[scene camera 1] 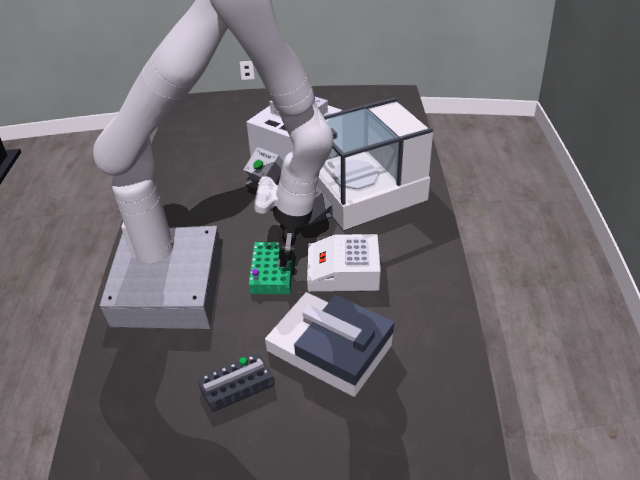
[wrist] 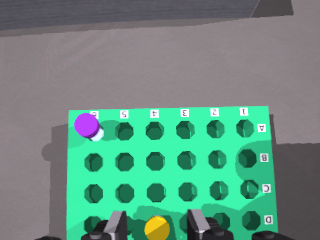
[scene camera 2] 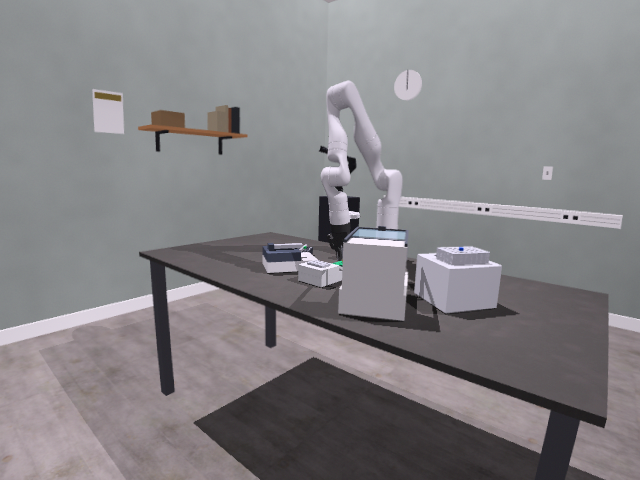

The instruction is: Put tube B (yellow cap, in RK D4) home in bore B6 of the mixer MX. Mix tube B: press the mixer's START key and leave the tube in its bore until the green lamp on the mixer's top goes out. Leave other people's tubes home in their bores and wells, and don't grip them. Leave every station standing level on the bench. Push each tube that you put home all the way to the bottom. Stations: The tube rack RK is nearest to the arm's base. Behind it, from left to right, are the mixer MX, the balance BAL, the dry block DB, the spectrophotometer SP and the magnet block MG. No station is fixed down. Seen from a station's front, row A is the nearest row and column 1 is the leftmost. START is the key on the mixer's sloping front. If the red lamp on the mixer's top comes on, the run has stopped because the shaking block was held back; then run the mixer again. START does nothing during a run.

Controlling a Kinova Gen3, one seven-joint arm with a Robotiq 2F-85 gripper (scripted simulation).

Path:
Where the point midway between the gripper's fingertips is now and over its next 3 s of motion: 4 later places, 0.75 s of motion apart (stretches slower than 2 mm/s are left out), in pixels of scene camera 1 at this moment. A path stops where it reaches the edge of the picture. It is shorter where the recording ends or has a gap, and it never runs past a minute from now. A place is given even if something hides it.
My gripper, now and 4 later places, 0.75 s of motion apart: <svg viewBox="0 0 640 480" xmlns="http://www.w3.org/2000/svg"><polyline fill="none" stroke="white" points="283,259 282,255 282,251 281,243 273,235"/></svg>

